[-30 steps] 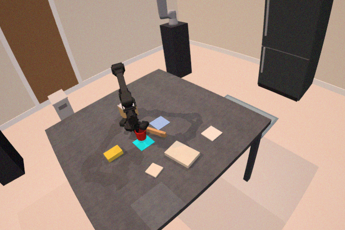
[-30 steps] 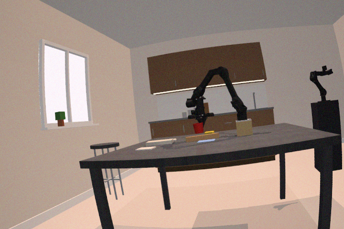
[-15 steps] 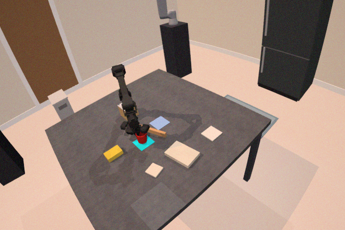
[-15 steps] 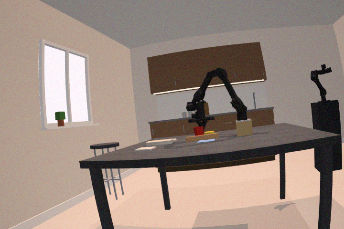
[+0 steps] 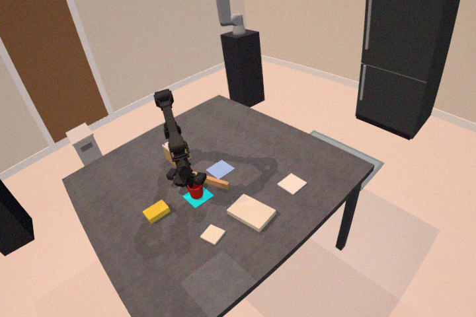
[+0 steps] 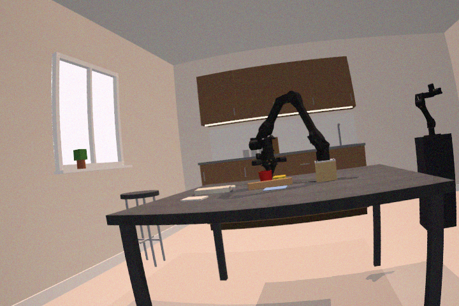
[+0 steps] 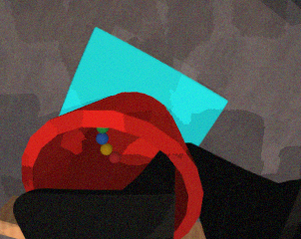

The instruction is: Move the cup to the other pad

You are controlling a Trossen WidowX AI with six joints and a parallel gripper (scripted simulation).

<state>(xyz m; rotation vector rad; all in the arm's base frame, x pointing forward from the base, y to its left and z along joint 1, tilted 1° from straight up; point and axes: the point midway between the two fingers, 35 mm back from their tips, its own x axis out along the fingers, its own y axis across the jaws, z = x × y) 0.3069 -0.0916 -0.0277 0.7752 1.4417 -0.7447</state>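
The red cup is 30 mm ahead of my gripper tip and 20 mm to the left of it. Also, from my gripper tip: yellow block 10 mm behind, 190 mm to the right, 30 mm below; wooden bar 20 mm behind, 110 mm to the left, 40 mm below; cyan pad 20 mm ahead, 20 mm to the left, 50 mm below.
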